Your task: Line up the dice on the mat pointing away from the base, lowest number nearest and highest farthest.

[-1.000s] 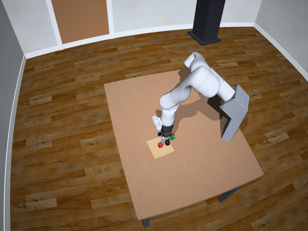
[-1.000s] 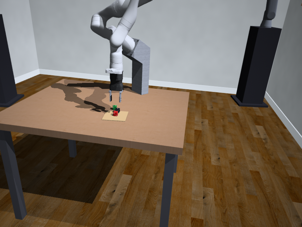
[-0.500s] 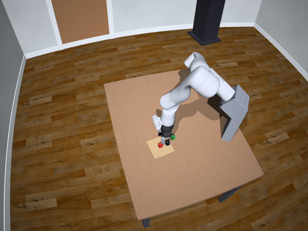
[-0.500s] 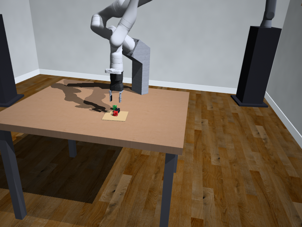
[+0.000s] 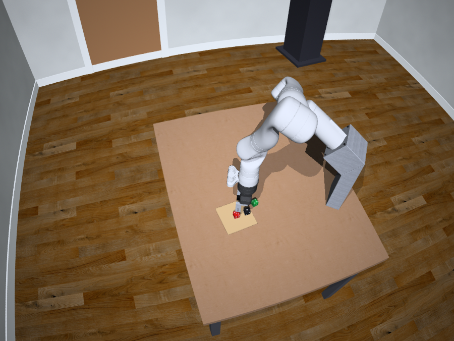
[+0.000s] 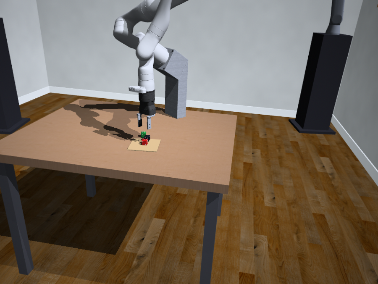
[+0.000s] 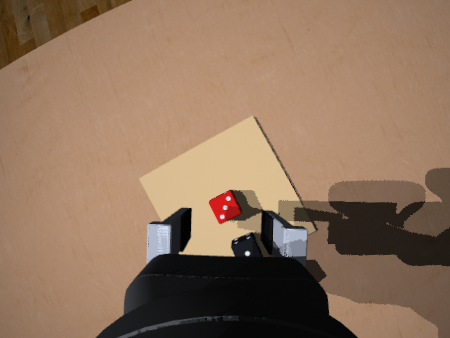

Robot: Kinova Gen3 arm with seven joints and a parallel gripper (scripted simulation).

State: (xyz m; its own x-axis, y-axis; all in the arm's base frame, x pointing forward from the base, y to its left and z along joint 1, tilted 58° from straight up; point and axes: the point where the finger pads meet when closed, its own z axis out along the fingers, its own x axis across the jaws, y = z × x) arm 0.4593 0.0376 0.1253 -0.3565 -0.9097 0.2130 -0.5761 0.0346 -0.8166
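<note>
Right now my hand is 100 mm past the green die, 90 mm above it and 20 mm to the left of it. Also, from my hand: tan mat: 110 mm below, 10 mm ahead; then red die: 90 mm below, 10 mm ahead; then black die: 90 mm below, 40 mm behind, 10 mm to the left.
</note>
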